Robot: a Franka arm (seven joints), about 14 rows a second.
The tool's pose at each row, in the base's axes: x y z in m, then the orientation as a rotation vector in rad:
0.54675 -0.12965 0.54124 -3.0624 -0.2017 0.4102
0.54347 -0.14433 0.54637 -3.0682 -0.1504 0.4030
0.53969 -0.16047 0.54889 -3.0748 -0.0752 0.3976
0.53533 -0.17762 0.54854 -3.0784 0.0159 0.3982
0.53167 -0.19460 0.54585 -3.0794 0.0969 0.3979
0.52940 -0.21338 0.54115 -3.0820 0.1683 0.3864
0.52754 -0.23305 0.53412 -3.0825 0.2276 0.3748
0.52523 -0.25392 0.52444 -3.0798 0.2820 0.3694
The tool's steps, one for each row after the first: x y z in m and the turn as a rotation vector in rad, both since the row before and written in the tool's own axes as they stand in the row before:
-0.00644 0.01382 -0.00448 0.0022 0.0057 0.0331
-0.00592 0.01557 -0.00194 0.0030 0.0049 0.0485
-0.00504 0.01695 0.00087 0.0048 0.0010 0.0586
-0.00276 0.01712 0.00288 0.0043 0.0013 0.0520
0.00008 0.01901 0.00431 0.0020 0.0085 0.0458
0.00198 0.01987 0.00640 0.0023 0.0082 0.0380
0.00306 0.02108 0.00899 0.0034 0.0038 0.0348

